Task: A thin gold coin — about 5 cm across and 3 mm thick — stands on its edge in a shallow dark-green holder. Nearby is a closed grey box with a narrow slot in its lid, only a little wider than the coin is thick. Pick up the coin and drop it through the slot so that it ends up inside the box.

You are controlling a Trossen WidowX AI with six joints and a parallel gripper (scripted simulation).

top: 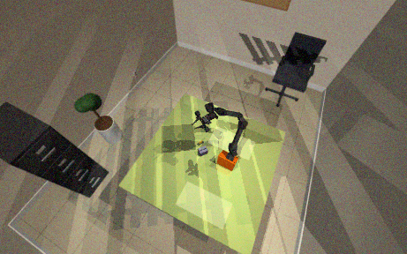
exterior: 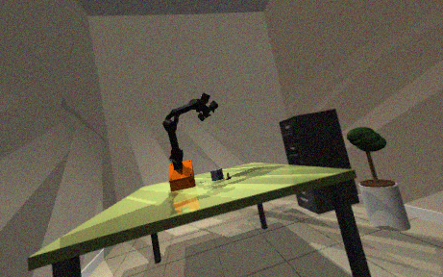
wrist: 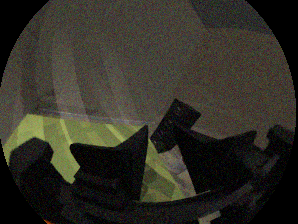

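Now: gripper tip 520 mm above the gold coin and 150 mm to the left of it.
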